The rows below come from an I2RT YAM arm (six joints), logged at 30 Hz.
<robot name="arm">
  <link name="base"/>
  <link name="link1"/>
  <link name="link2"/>
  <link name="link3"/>
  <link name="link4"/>
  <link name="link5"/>
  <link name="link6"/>
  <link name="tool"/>
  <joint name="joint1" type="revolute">
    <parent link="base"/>
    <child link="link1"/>
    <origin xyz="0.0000 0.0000 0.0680"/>
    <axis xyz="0 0 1"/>
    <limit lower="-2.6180" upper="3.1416"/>
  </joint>
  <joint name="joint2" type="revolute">
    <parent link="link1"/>
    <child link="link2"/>
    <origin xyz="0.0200 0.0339 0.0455" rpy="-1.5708 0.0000 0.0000"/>
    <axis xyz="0 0 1"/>
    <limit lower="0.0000" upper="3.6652"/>
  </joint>
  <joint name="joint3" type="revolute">
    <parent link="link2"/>
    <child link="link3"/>
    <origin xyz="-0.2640 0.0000 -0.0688" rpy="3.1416 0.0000 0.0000"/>
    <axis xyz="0 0 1"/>
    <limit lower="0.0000" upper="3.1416"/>
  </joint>
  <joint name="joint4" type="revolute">
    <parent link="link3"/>
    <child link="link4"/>
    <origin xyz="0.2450 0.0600 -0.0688"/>
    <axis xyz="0 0 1"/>
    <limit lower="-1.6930" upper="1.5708"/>
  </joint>
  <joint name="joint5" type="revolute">
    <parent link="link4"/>
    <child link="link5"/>
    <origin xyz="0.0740 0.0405 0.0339" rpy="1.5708 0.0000 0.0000"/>
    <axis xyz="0 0 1"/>
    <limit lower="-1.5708" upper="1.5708"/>
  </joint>
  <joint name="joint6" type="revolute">
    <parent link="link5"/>
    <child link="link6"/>
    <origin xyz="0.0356 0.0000 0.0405" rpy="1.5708 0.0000 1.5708"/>
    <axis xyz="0 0 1"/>
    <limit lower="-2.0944" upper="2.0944"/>
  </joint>
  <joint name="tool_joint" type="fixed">
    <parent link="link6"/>
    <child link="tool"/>
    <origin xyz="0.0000 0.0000 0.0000" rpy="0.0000 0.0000 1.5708"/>
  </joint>
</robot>
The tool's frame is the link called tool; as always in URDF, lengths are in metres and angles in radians.
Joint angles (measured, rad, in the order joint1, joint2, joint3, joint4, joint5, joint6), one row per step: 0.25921, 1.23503, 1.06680, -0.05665, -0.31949, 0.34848; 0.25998, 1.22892, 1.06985, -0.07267, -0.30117, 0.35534; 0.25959, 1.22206, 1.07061, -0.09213, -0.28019, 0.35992; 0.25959, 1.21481, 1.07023, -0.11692, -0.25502, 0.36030; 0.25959, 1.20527, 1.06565, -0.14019, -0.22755, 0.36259; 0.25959, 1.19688, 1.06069, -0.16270, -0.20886, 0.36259; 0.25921, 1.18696, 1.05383, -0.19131, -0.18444, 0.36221; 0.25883, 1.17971, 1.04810, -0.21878, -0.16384, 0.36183; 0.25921, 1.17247, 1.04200, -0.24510, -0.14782, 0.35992; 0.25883, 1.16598, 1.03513, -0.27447, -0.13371, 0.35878; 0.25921, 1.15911, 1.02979, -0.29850, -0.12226, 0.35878; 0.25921, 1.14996, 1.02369, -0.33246, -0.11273, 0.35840; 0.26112, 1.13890, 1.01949, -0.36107, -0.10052, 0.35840; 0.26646, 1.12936, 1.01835, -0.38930, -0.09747, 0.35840; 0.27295, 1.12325, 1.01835, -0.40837, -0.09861, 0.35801; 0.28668, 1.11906, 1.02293, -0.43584, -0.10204, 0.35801; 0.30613, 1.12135, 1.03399, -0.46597, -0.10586, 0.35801; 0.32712, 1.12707, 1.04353, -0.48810, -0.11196, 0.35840; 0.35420, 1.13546, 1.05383, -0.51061, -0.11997, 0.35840
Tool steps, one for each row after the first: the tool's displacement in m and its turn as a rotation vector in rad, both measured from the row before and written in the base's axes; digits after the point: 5 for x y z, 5 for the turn. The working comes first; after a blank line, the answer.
Tool pose at each row, in the base's axes (x y z in m, rotation vector in rad; the steps are taken from these numbers as rounded here): 0.27714, 0.08506, 0.35685, -0.15290, 1.83609, 0.71675; 0.27562, 0.08424, 0.35785, -0.13270, 1.84409, 0.70544; 0.27394, 0.08294, 0.35786, -0.11086, 1.85637, 0.68883; 0.27203, 0.08154, 0.35699, -0.08950, 1.87374, 0.66499; 0.26958, 0.07990, 0.35536, -0.06497, 1.89140, 0.63978; 0.26723, 0.07861, 0.35339, -0.04912, 1.90971, 0.62046; 0.26438, 0.07686, 0.35049, -0.02875, 1.93395, 0.59401; 0.26205, 0.07539, 0.34744, -0.01143, 1.95862, 0.57041; 0.25956, 0.07425, 0.34439, 0.00002, 1.98262, 0.55023; 0.25707, 0.07297, 0.34059, 0.01183, 2.01128, 0.53067; 0.25458, 0.07200, 0.33798, 0.02125, 2.03294, 0.51572; 0.25108, 0.07072, 0.33470, 0.03003, 2.06310, 0.50030; 0.24729, 0.06978, 0.33307, 0.03783, 2.08391, 0.48494; 0.24351, 0.07006, 0.33219, 0.03591, 2.10411, 0.48103; 0.24078, 0.07104, 0.33178, 0.02905, 2.11795, 0.48313; 0.23751, 0.07380, 0.33173, 0.01387, 2.13859, 0.49076; 0.23503, 0.07823, 0.33218, -0.00776, 2.16244, 0.50124; 0.23338, 0.08339, 0.33211, -0.03259, 2.18351, 0.51556; 0.23156, 0.09017, 0.33166, -0.06593, 2.20733, 0.53417

-0.00152, -0.00082, 0.00100, -0.00015, 0.00922, -0.01855; -0.00168, -0.00130, 0.00001, -0.00404, 0.01254, -0.02182; -0.00191, -0.00140, -0.00087, -0.01036, 0.01589, -0.02446; -0.00245, -0.00164, -0.00163, -0.00987, 0.01689, -0.02707; -0.00235, -0.00129, -0.00197, -0.01005, 0.01707, -0.01792; -0.00285, -0.00175, -0.00290, -0.01411, 0.02261, -0.02350; -0.00233, -0.00147, -0.00305, -0.01356, 0.02318, -0.01970; -0.00249, -0.00114, -0.00305, -0.01358, 0.02215, -0.01392; -0.00249, -0.00128, -0.00380, -0.01378, 0.02696, -0.01299; -0.00249, -0.00097, -0.00261, -0.01024, 0.02056, -0.01009; -0.00350, -0.00128, -0.00328, -0.01219, 0.02869, -0.00845; -0.00379, -0.00094, -0.00163, -0.01093, 0.01960, -0.00897; -0.00378, 0.00028, -0.00088, -0.00656, 0.01877, 0.00265; -0.00273, 0.00098, -0.00041, -0.00324, 0.01251, 0.00768; -0.00327, 0.00276, -0.00005, -0.00351, 0.01845, 0.01670; -0.00248, 0.00443, 0.00045, -0.00436, 0.02100, 0.02272; -0.00165, 0.00516, -0.00007, -0.00231, 0.01856, 0.02594; -0.00182, 0.00678, -0.00045, -0.00273, 0.02088, 0.03377
